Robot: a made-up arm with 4 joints.
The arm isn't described. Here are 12 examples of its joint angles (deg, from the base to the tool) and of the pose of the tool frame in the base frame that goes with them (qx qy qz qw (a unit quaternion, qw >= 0); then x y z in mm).
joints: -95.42 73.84 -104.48 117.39
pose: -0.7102 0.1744 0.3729 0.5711 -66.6 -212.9 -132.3
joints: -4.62 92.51 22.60 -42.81
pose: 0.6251 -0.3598 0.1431 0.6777 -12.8 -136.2 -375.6
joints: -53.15 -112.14 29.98 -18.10
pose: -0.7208 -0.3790 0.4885 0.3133 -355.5 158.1 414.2
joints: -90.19 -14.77 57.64 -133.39
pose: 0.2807 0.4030 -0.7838 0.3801 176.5 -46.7 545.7
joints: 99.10 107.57 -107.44 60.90
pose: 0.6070 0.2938 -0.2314 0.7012 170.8 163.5 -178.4
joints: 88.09 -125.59 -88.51 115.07
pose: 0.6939 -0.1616 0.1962 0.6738 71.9 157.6 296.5
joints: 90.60 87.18 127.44 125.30
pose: -0.4851 0.5288 0.1145 0.6870 -176.6 352.0 -96.5
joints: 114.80 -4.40 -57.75 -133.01
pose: 0.4192 -0.2413 0.1202 0.8669 -282.0 109.5 -84.0
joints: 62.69 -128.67 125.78 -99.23
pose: 0.4453 -0.3451 -0.8237 0.0641 283.9 616.8 198.0
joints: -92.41 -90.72 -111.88 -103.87
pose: -0.3384 0.6190 0.4730 0.5278 204.5 -275.3 476.5
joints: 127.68 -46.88 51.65 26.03
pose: -0.5360 0.0251 -0.7648 0.3566 44.7 185.6 463.7
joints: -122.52 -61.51 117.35 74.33
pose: 0.7651 -0.1554 0.5812 0.2295 106.3 -266.0 377.2
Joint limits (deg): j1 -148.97..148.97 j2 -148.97..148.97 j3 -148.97..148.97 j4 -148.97..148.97
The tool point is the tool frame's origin. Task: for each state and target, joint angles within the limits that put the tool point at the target. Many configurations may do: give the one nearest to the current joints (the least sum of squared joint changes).
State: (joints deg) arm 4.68 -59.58 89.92 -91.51
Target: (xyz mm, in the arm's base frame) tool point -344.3 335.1 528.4
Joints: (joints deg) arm -5.28 -82.86 103.57 -97.96
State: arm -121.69 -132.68 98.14 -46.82
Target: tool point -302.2 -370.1 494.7
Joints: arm -105.62 -96.68 99.22 -53.53
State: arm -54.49 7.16 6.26 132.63
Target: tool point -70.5 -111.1 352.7
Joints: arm -18.71 -17.46 42.38 111.71
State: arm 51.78 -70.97 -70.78 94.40
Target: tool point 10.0 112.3 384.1
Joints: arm 78.55 -78.51 -40.91 53.43
